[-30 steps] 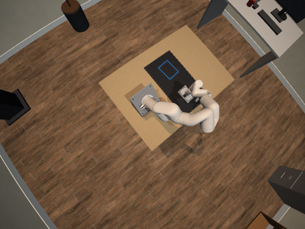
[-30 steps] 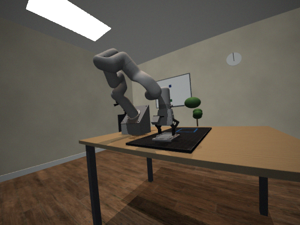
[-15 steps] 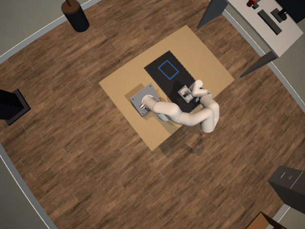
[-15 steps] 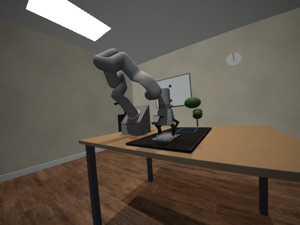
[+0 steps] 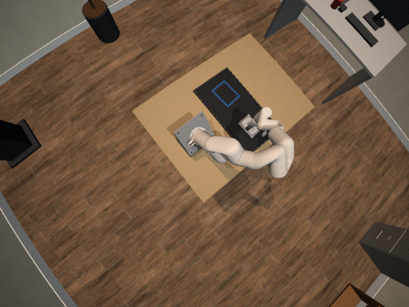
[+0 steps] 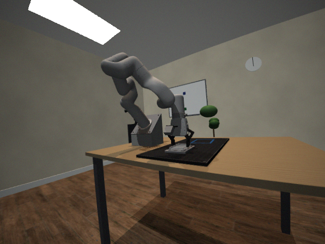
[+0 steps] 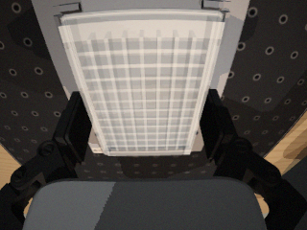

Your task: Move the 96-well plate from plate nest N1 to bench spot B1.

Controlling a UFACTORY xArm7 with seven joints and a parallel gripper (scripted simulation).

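The white 96-well plate is 1 cm below my hand. From my hand the other things lie so: grey plate nest N1: 2 cm below.
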